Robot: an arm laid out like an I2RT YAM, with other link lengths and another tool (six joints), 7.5 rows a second.
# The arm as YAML. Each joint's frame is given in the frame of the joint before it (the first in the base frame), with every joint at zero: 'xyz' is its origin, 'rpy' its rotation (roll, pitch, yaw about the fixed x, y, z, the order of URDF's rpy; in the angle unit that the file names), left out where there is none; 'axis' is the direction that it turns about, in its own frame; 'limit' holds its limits. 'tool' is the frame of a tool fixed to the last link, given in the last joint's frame.
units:
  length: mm
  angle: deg
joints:
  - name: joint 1
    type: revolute
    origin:
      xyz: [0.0, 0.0, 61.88]
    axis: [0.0, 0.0, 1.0]
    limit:
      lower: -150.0
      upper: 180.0
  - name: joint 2
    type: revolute
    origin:
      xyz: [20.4, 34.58, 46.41]
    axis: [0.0, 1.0, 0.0]
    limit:
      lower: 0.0
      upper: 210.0
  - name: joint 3
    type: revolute
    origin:
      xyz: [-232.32, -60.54, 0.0]
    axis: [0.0, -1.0, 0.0]
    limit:
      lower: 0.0
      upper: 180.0
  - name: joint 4
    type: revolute
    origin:
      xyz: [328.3, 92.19, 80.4]
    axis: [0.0, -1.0, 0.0]
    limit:
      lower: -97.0
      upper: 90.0
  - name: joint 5
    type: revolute
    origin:
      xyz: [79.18, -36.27, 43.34]
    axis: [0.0, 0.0, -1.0]
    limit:
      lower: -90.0
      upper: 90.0
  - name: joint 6
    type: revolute
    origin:
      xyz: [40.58, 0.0, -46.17]
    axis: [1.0, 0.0, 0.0]
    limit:
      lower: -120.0
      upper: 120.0
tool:
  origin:
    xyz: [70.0, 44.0, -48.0]
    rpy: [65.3, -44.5, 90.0]
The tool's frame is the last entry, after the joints.
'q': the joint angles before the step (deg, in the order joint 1, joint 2, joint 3, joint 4, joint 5, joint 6). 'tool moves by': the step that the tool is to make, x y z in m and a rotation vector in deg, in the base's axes. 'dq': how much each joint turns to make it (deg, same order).
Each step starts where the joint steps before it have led.
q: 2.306, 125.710, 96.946, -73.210, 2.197, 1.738
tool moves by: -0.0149, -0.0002, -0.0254, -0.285, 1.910, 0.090
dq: 0.110, 0.012, -5.016, 3.105, 0.196, 0.066
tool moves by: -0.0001, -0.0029, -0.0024, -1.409, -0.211, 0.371
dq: 0.001, 0.001, -0.212, 0.365, 1.464, -0.021
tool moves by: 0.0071, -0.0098, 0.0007, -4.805, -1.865, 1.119
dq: -0.007, -0.012, 1.092, 0.559, 5.007, -0.007
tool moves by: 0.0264, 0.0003, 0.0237, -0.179, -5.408, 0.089
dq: 0.006, -0.055, 5.487, -0.144, 0.414, -0.016
